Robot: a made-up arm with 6 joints. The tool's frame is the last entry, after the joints.
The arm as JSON. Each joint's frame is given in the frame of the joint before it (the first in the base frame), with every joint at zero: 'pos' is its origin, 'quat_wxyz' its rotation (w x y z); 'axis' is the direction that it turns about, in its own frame. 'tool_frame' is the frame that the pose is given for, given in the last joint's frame.
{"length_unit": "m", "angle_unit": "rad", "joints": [
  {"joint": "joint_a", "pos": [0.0, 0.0, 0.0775], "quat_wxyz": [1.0, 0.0, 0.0, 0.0], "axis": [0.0, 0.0, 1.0]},
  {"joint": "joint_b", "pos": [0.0, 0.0, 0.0], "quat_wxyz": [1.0, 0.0, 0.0, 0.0], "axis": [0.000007, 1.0, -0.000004]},
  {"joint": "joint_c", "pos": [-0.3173, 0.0, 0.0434], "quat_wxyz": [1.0, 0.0, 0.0, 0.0], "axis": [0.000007, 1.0, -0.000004]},
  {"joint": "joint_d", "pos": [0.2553, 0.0, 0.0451], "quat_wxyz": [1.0, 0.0, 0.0, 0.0], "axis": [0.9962, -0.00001, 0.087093]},
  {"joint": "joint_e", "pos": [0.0, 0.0, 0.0], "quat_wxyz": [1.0, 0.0, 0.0, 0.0], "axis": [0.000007, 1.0, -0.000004]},
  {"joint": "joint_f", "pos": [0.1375, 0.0, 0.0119], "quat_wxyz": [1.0, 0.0, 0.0, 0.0], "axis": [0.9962, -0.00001, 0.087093]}
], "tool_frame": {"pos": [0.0, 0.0, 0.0], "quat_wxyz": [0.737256, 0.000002, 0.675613, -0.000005]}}
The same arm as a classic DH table. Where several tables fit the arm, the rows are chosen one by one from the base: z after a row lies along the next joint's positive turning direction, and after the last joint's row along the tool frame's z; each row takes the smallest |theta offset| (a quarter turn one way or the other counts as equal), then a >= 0, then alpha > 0; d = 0 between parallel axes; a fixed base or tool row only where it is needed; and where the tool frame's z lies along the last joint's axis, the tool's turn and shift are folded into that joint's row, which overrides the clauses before.
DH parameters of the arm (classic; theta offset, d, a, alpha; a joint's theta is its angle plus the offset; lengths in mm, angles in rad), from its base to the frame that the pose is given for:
joint_a: 0.0000 77.5 0.0 -1.5708
joint_b: 0.1359 0.0 -320.3 0.0000
joint_c: 1.3477 0.0 -22.7 1.5708
joint_d: 0.0000 258.3 0.0 -1.5708
joint_e: 0.0000 0.0 0.1 1.5708
joint_f: 0.0000 138.0 0.0 0.0000

